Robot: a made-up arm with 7 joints. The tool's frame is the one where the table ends. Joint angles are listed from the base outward.
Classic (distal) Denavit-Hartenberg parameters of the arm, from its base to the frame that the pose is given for. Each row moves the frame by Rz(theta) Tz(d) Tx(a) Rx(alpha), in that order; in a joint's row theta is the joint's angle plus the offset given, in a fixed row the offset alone. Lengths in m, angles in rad.
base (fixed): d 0.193, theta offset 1.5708, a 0, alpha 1.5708
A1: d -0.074, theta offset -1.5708, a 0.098, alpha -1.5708
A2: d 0.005, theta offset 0, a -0.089, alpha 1.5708
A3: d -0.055, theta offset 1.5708, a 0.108, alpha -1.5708
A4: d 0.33, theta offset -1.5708, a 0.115, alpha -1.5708
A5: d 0.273, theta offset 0, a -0.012, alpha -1.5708
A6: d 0.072, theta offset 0, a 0.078, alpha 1.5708
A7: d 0.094, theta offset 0, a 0.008, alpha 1.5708
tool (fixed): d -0.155, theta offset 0, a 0, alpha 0
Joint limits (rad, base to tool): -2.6..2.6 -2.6..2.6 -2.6..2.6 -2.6..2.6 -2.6..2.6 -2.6..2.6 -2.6..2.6
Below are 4 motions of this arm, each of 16 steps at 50 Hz.
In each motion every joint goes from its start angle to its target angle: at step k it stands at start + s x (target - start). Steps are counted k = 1, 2, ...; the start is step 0. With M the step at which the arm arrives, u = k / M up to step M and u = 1 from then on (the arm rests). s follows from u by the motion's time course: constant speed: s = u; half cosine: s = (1 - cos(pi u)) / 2; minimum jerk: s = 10 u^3 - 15 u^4 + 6 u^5.
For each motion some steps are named. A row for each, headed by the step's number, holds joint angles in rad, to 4 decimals.
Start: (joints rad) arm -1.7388 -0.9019 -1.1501 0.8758 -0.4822 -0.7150 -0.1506
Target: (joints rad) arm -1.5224 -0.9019 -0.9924 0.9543 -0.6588 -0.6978 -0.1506
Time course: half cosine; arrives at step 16
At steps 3, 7, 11, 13, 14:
3: -1.7206 -0.9019 -1.1368 0.8824 -0.4971 -0.7136 -0.1506
7: -1.6517 -0.9019 -1.0866 0.9074 -0.5533 -0.7081 -0.1506
11: -1.5705 -0.9019 -1.0274 0.9369 -0.6196 -0.7016 -0.1506
13: -1.5406 -0.9019 -1.0057 0.9477 -0.6439 -0.6992 -0.1506
14: -1.5306 -0.9019 -0.9984 0.9513 -0.6521 -0.6985 -0.1506

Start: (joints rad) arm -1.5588 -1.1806 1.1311 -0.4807 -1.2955 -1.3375 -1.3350
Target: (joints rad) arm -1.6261 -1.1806 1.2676 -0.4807 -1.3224 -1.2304 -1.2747
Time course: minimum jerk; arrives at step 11
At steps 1, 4, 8, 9, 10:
1: -1.5592 -1.1806 1.1320 -0.4807 -1.2957 -1.3368 -1.3346
4: -1.5761 -1.1806 1.1661 -0.4807 -1.3024 -1.3100 -1.3195
8: -1.6174 -1.1806 1.2500 -0.4807 -1.3189 -1.2442 -1.2825
9: -1.6231 -1.1806 1.2615 -0.4807 -1.3212 -1.2352 -1.2774
10: -1.6257 -1.1806 1.2667 -0.4807 -1.3222 -1.2311 -1.2751

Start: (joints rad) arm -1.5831 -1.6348 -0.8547 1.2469 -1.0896 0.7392 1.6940
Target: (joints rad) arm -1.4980 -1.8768 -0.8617 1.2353 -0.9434 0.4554 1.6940
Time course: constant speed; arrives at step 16
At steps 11, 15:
11: -1.5246 -1.8012 -0.8595 1.2389 -0.9891 0.5441 1.6940
15: -1.5033 -1.8617 -0.8613 1.2360 -0.9525 0.4731 1.6940

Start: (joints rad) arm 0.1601 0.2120 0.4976 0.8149 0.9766 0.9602 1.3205
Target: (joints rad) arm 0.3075 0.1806 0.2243 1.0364 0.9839 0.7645 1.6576
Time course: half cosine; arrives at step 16
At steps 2, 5, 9, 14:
2: 0.1657 0.2108 0.4872 0.8233 0.9769 0.9528 1.3333
5: 0.1929 0.2050 0.4369 0.8641 0.9782 0.9167 1.3954
9: 0.2482 0.1932 0.3343 0.9473 0.9810 0.8433 1.5219
14: 0.3019 0.1818 0.2347 1.0280 0.9836 0.7719 1.6448

